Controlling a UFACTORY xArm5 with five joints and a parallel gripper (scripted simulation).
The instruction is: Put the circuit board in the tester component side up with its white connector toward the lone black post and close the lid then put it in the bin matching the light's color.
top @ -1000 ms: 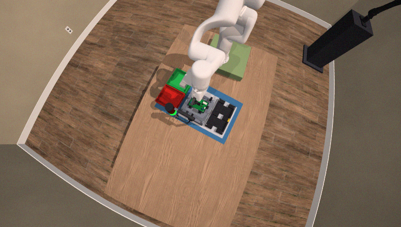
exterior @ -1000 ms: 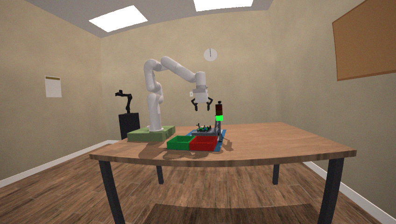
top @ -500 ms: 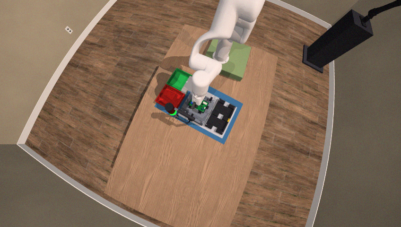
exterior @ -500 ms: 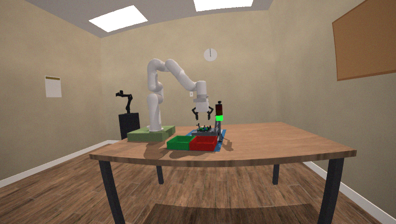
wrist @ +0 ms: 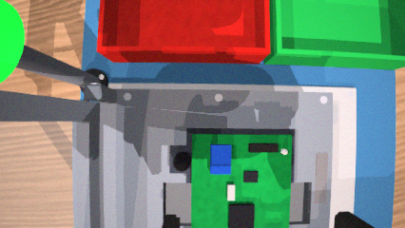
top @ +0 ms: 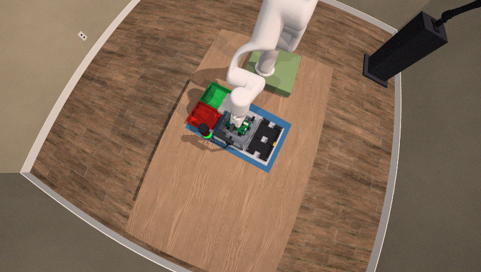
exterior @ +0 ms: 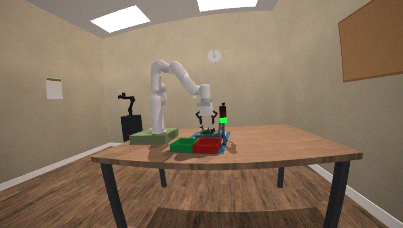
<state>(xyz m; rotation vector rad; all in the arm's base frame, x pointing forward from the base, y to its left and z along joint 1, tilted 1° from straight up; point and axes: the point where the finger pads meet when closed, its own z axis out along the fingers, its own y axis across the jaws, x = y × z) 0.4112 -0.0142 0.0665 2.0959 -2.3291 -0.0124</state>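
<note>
Right now the green circuit board is 6 cm below my hand. The rest, counted from my hand: clear lid: 12 cm ahead, 1 cm to the right, 5 cm above; red bin: 2 cm ahead, 20 cm to the right, 12 cm below; green bin: 12 cm behind, 19 cm to the right, 12 cm below.
</note>
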